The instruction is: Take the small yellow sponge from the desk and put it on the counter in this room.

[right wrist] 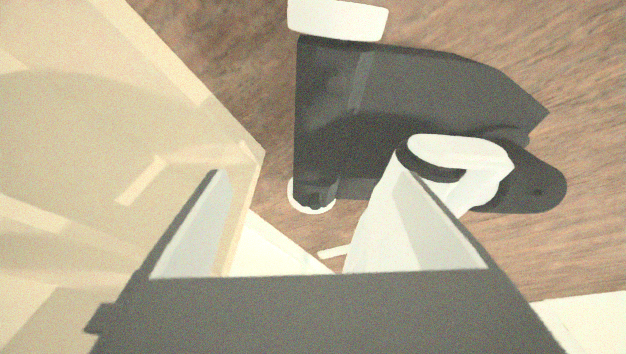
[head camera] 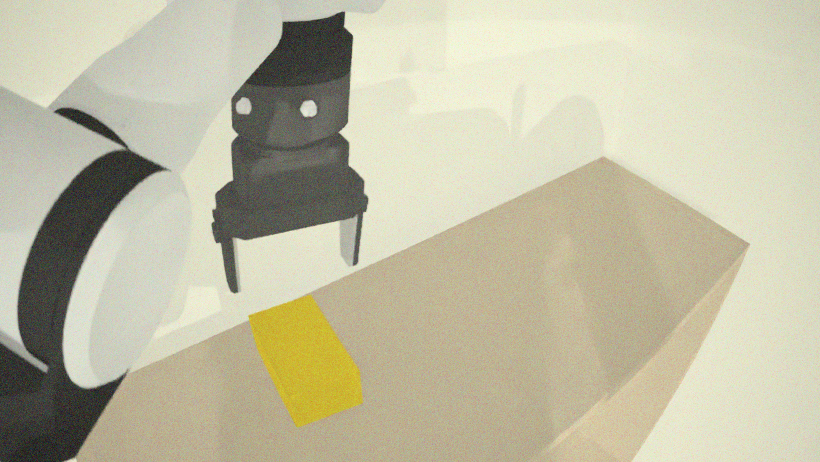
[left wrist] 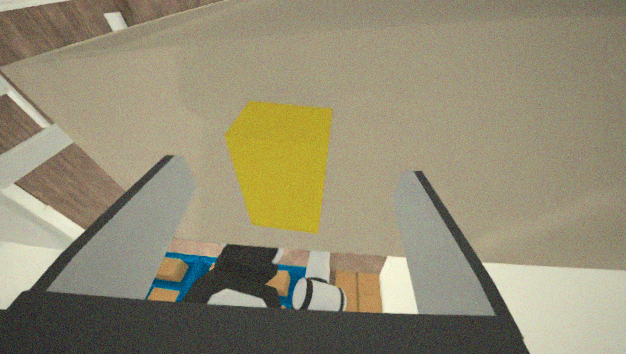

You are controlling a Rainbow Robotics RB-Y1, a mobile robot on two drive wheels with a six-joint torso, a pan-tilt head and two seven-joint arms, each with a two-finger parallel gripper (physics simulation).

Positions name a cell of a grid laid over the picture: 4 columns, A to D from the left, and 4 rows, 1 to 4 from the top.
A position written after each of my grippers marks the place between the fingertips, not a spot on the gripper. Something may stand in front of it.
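My left gripper shows in the head camera view (B3), and there's a yellow sponge too, in the head camera view (B4), but my right gripper is out of frame in the head camera view. You'd see my left gripper again in the left wrist view (B3), and the sponge is there as well, in the left wrist view (B2). My right gripper does show in the right wrist view (C3), while my left gripper is out of frame in the right wrist view, and the sponge is out of frame in that right wrist view too.
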